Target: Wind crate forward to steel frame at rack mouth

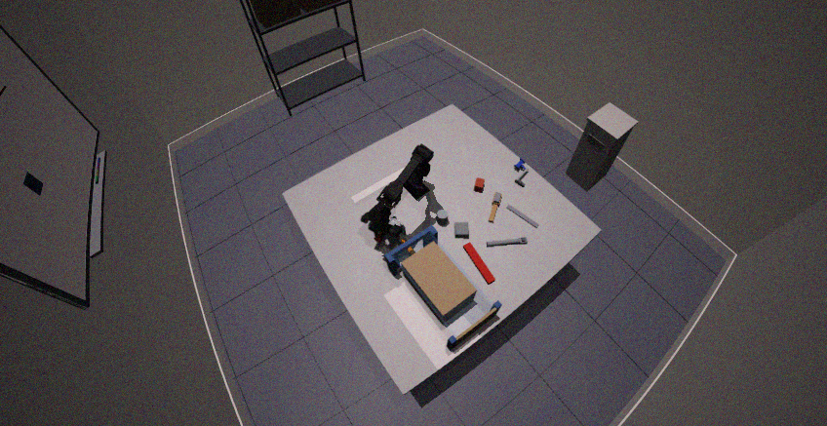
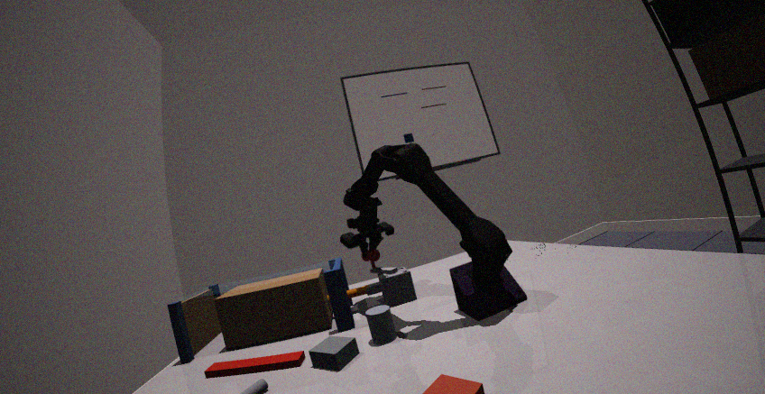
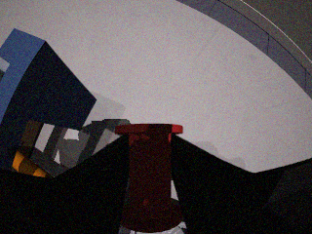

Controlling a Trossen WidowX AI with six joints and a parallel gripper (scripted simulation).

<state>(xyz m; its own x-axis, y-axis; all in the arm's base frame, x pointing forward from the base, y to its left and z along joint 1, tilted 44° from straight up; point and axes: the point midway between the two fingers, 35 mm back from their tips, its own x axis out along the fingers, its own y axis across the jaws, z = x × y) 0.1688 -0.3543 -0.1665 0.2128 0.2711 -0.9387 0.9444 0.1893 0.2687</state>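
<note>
My gripper tip is 5 cm to the right of the winch handle with red knob, 4 cm above it and 2 cm past it. The rest, counted from my gripper tip: grey block 36 cm to the left, 19 cm ahead, 13 cm below; then blue frame 12 cm ahead, 9 cm to the left, 4 cm below; then grey winch 11 cm to the left, 11 cm below, 6 cm behind.
</note>
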